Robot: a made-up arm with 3 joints.
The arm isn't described. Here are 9 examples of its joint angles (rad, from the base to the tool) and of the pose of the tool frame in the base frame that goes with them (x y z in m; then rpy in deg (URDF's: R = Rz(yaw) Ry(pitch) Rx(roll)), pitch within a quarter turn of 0, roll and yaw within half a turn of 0).
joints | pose
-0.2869 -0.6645 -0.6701 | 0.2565 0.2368 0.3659 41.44 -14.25 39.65
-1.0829 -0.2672 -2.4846 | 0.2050 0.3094 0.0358 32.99 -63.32 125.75
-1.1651 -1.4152 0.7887 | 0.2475 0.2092 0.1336 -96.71 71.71 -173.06
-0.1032 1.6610 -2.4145 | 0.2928 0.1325 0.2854 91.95 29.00 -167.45
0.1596 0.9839 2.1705 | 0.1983 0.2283 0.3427 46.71 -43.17 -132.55
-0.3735 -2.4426 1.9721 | 0.3189 0.0569 0.4426 -142.07 24.09 136.22
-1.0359 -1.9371 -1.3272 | 0.2878 0.1755 0.0860 106.53 -13.14 -21.52
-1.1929 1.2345 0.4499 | 0.0478 0.1546 0.0393 -60.43 48.28 11.03
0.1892 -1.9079 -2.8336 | 0.2245 0.1563 0.6757 -108.65 -4.02 -165.27
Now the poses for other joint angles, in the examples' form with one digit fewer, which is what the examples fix.
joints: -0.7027 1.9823 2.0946
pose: 0.158 0.063 0.085 -125.4 -69.0 58.9
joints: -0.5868 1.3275 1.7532
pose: 0.139 0.163 0.120 -60.9 -56.1 -22.1
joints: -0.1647 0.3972 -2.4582
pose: 0.273 0.282 0.309 21.6 1.4 158.4
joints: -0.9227 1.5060 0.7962
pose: 0.099 0.127 0.084 -77.7 12.9 10.1
